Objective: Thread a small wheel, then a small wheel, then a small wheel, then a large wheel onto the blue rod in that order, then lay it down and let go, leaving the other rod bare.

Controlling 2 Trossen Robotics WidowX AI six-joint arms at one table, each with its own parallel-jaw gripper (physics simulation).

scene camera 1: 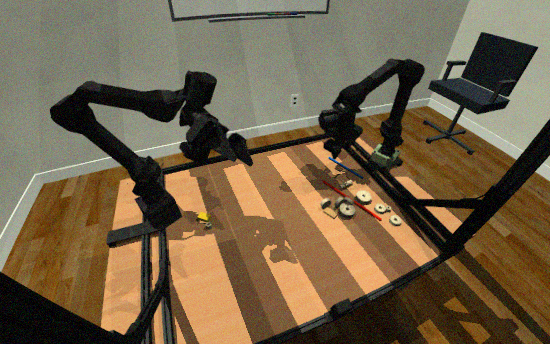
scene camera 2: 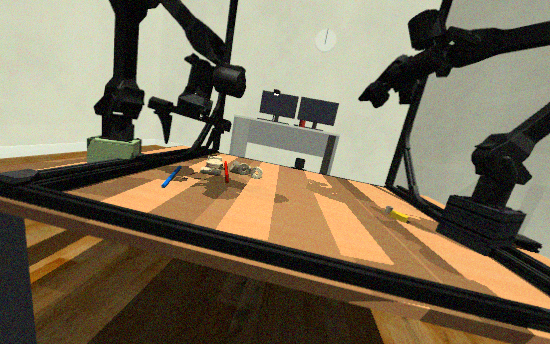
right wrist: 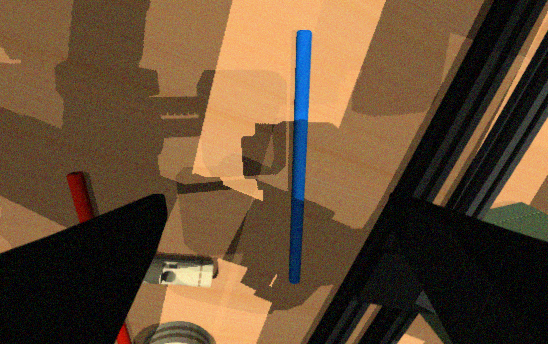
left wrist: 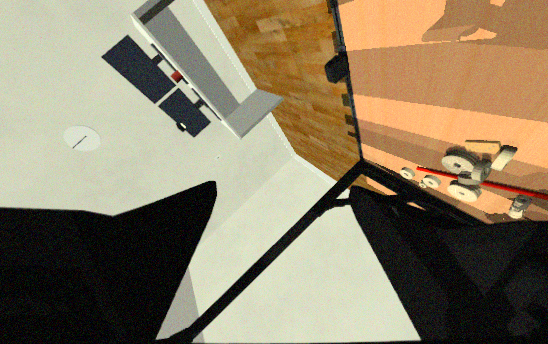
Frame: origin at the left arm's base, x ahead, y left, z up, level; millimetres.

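Where they show: left gripper, between the fingertips: (scene camera 1: 244,162) (left wrist: 284,190); right gripper, between the fingertips: (scene camera 1: 341,153) (scene camera 2: 185,148) (right wrist: 278,204); left arm's base, origin of its link: (scene camera 1: 154,198) (scene camera 2: 486,203); right arm's base, origin of its link: (scene camera 1: 386,151) (scene camera 2: 117,138).
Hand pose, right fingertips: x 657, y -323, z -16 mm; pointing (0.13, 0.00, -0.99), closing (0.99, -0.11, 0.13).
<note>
Things, the pixels of their centre, and the offset from my right fingertips.
- blue rod, middle of its body: (right wrist: 298,176) (scene camera 2: 173,174) (scene camera 1: 345,167) 26 mm ahead, 25 mm right, 79 mm down
- red rod, middle of its body: (right wrist: 120,329) (left wrist: 480,182) (scene camera 2: 226,170) (scene camera 1: 350,199) 128 mm back, 133 mm right, 79 mm down
- pale cylindrical piece with a hole, middle of its body: (right wrist: 170,271) (scene camera 2: 211,171) (left wrist: 518,207) (scene camera 1: 345,184) 75 mm back, 81 mm right, 75 mm down
- tan block, middle of its body: (left wrist: 482,146) (scene camera 1: 330,212) 236 mm back, 109 mm right, 80 mm down
- yellow object, middle of its body: (scene camera 2: 398,216) (scene camera 1: 204,217) 555 mm back, 206 mm left, 77 mm down
The blue rod (scene camera 1: 346,168) (scene camera 2: 171,177) (right wrist: 301,115) lies bare on the table. The red rod (scene camera 1: 370,212) (scene camera 2: 226,172) (left wrist: 510,188) (right wrist: 79,195) lies bare among the loose parts. Two larger wheels show in the left wrist view, one wheel (left wrist: 460,161) above the red rod and one wheel (left wrist: 464,190) below it. A small wheel (scene camera 1: 395,220) (left wrist: 407,173) and another small wheel (scene camera 1: 381,208) (left wrist: 430,181) lie near the rod's end. My right gripper (scene camera 2: 192,144) (right wrist: 278,204) is open and empty above the blue rod. My left gripper (scene camera 2: 367,100) (left wrist: 284,190) is open and empty, high over the table.
A pale cylindrical piece with a hole (scene camera 1: 345,184) (right wrist: 187,274) lies between the rods. A tan block (scene camera 1: 330,213) (left wrist: 482,146) lies by the wheels. A yellow object (scene camera 1: 203,216) (scene camera 2: 398,215) lies near the left arm's base. Black rails edge the table beside the green block (scene camera 2: 114,150) under the right arm.
</note>
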